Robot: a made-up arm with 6 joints. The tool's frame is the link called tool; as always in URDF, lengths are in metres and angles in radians. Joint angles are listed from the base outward.
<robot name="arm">
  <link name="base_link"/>
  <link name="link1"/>
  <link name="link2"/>
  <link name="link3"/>
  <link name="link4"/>
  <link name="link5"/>
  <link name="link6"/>
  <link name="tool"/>
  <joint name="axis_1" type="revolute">
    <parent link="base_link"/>
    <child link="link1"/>
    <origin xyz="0 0 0.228" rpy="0 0 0"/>
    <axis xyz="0 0 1"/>
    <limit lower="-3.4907" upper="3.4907"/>
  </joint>
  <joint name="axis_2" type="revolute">
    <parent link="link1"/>
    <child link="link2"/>
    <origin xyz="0 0 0" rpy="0 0 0"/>
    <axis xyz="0 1 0"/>
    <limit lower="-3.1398" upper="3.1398"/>
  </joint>
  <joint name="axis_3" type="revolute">
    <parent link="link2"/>
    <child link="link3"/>
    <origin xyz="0 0 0.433" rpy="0 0 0"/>
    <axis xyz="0 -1 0"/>
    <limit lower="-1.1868" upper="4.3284"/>
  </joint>
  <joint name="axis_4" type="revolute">
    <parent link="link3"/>
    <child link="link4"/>
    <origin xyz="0 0 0" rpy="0 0 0"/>
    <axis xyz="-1 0 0"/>
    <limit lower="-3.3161" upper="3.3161"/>
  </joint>
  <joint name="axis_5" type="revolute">
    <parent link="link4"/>
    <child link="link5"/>
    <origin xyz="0.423 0 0" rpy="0 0 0"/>
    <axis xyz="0 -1 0"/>
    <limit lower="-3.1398" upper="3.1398"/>
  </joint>
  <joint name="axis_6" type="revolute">
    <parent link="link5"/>
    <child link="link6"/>
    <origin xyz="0 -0.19 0" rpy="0 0 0"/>
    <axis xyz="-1 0 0"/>
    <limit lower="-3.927" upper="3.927"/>
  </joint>
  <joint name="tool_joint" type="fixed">
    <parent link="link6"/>
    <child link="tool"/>
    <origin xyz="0 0 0" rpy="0 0 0"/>
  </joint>
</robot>
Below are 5 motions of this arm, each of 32 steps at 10 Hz.
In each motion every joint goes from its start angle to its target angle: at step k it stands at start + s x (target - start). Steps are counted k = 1, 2, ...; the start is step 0. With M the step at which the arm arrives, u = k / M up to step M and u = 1 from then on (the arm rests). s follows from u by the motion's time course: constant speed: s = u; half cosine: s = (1 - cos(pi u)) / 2; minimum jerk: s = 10 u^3 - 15 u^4 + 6 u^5.
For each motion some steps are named. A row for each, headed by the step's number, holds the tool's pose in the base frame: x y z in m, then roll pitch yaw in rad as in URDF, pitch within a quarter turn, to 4 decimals.
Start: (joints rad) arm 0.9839 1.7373 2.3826 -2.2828 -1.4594 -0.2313
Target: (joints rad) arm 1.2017 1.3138 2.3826 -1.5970 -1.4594 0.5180
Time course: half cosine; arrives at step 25
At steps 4, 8, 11, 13, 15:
4: 0.3635 0.7802 0.3140 1.0124 -0.5848 2.9320
8: 0.3500 0.7840 0.3658 0.8401 -0.4773 2.9158
11: 0.3354 0.7831 0.4210 0.6575 -0.3753 2.8911
13: 0.3243 0.7792 0.4616 0.5224 -0.3080 2.8681
15: 0.3130 0.7725 0.5022 0.3861 -0.2472 2.8410

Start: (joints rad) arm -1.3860 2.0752 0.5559 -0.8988 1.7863 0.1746
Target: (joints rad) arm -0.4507 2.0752 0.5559 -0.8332 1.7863 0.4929
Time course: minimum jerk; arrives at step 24
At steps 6, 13, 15, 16, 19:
6: -0.0442 -0.2763 -0.4113 -0.1662 -0.2476 -2.1907
13: 0.0777 -0.2744 -0.4111 -0.3182 -0.2489 -1.7158
15: 0.1146 -0.2630 -0.4111 -0.3653 -0.2493 -1.5686
16: 0.1305 -0.2563 -0.4110 -0.3863 -0.2494 -1.5031
19: 0.1645 -0.2380 -0.4110 -0.4329 -0.2498 -1.3576

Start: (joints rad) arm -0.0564 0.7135 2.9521 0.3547 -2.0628 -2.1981
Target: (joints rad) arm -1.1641 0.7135 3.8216 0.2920 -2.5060 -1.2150
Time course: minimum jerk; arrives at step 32
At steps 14, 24, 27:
14: -0.1774 -0.1101 0.7314 2.1110 -0.3016 -0.7532
24: -0.2288 0.0338 0.5520 1.6609 -0.5257 -1.2653
27: -0.2251 0.0512 0.5255 1.5922 -0.5586 -1.3390

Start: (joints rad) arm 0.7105 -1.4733 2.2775 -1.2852 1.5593 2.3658
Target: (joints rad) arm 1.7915 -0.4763 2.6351 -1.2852 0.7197 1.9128
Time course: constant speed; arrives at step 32
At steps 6, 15, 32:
6: -0.4922 -0.7250 0.3116 2.8934 0.3301 -0.6765
15: -0.2352 -0.7917 0.5046 2.7473 0.3754 -0.6779
32: 0.1870 -0.5892 0.8078 2.5626 0.1636 -0.6543

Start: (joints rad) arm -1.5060 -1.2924 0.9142 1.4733 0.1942 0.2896
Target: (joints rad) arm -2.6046 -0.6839 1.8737 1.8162 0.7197 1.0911
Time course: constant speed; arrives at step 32
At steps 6, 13, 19, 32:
6: 0.1089 0.8109 0.5941 1.4883 -0.8112 0.9975
13: 0.3077 0.7458 0.6132 1.3047 -0.7279 0.6300
19: 0.4541 0.6456 0.6263 1.1333 -0.6680 0.3220
32: 0.6492 0.3328 0.6431 0.7348 -0.5802 -0.3333

